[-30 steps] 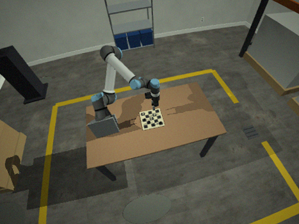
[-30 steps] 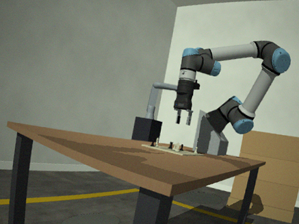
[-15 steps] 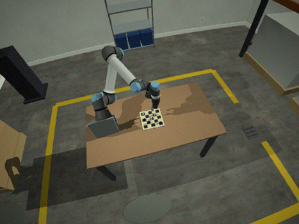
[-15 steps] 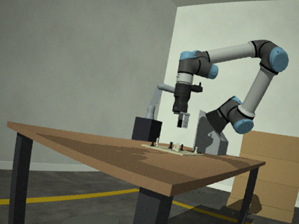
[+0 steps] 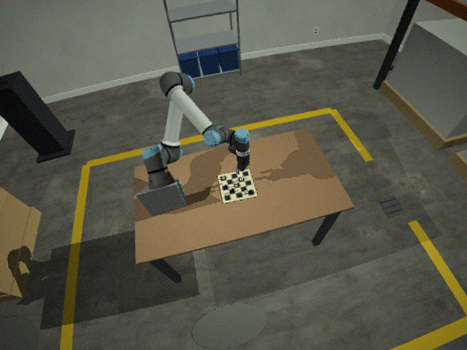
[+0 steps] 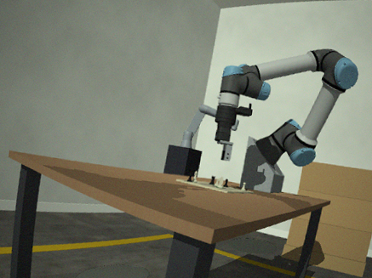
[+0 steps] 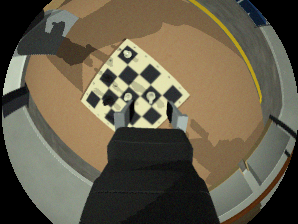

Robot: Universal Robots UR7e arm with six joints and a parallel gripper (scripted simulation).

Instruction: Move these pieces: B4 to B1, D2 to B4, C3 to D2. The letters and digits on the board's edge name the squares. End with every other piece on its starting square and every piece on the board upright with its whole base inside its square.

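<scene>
The white piece is 100 mm below my hand. From my hand the other things lie so: black piece (100 mm below, 80 mm behind, 70 mm to the right); chessboard (120 mm below, 40 mm behind, 30 mm to the right).
</scene>
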